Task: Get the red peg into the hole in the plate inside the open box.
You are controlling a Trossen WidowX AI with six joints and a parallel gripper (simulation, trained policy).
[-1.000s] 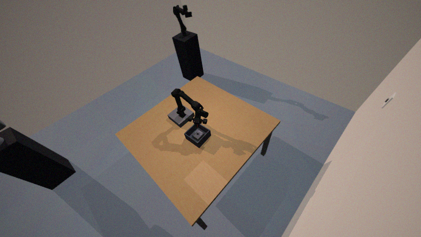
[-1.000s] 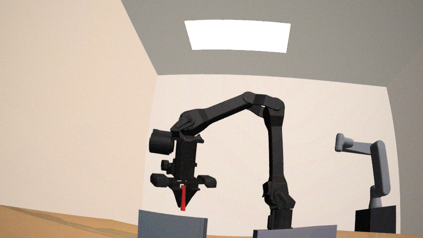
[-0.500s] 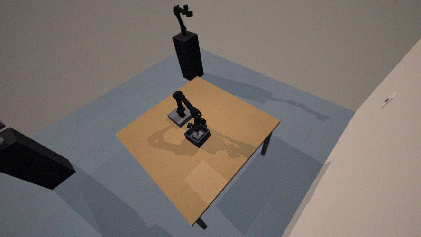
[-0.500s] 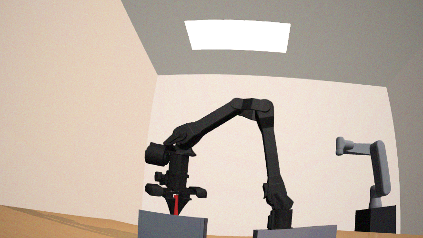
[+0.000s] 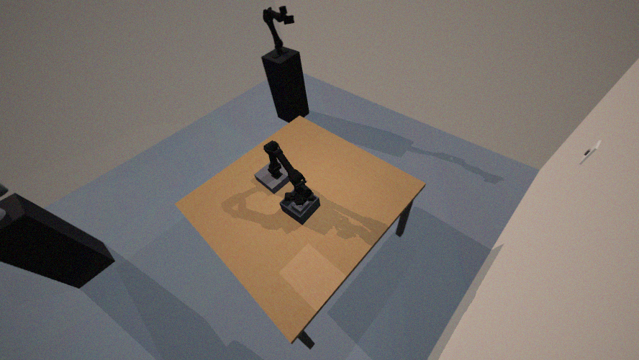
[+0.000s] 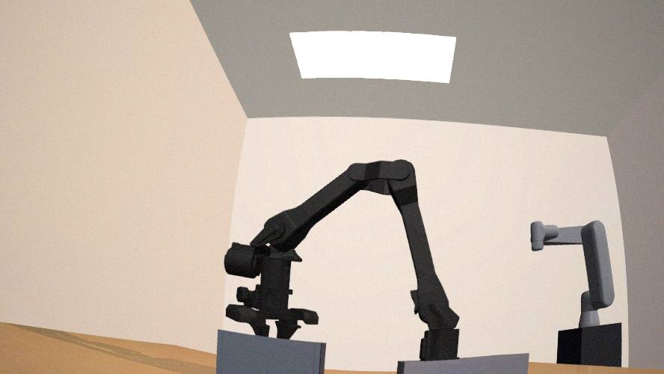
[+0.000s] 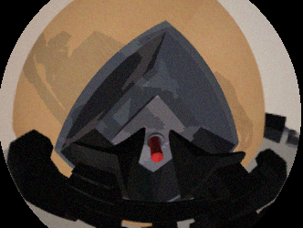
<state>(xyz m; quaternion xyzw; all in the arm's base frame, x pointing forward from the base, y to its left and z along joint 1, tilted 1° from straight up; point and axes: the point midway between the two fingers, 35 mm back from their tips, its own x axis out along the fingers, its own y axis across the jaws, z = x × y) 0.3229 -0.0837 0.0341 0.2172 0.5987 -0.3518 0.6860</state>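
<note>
My gripper tip is now 10 mm to the right of the red peg, 10 mm past it and 10 mm above it. The rest, counted from my gripper tip: grey box (40 mm below, 10 mm to the left, 10 mm behind); grey plate (20 mm below, 10 mm to the left, 10 mm behind).
</note>
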